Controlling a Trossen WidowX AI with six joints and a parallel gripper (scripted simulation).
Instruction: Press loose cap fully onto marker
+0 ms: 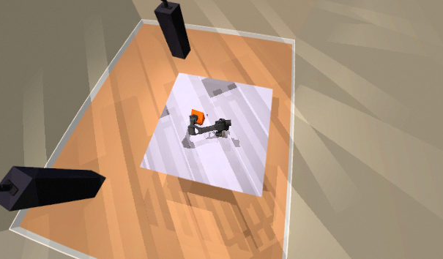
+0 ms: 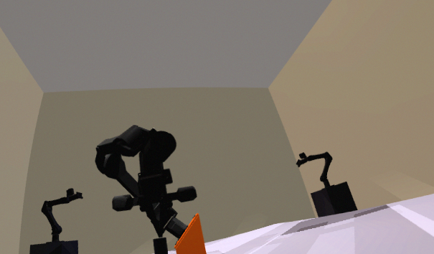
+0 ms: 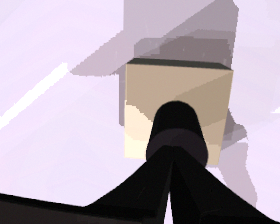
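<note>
The dark cap lies 2 cm below my gripper tip. The rest, counted from my gripper tip: pale holder block 8 cm below.
</note>
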